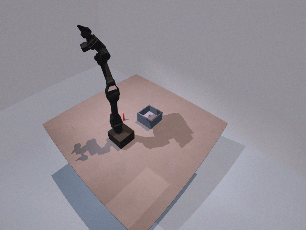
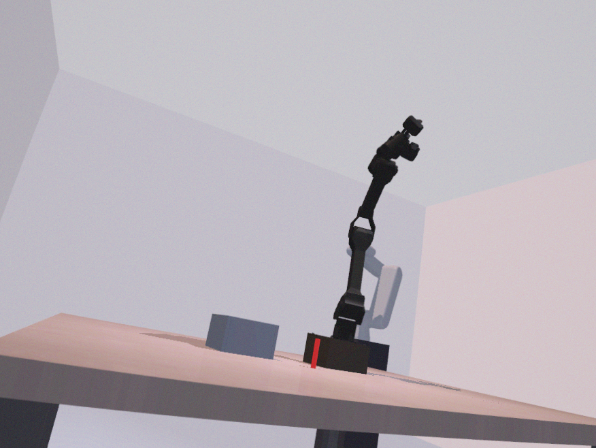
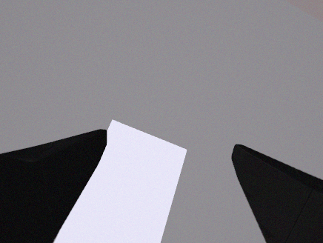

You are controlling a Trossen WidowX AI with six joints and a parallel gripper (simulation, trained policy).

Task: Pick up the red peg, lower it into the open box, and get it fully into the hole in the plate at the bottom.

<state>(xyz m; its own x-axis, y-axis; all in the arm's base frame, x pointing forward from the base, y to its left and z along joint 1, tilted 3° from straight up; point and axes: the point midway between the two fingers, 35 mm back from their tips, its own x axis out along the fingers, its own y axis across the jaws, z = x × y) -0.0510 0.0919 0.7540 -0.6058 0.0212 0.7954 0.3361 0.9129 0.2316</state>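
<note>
Right now my gripper tip is 270 mm short of the red peg, 20 mm to the left of it and 820 mm above it. The rest, counted from my gripper tip: blue-grey box (410 mm ahead, 210 mm to the right, 840 mm below); plate (410 mm ahead, 210 mm to the right, 820 mm below).
</note>
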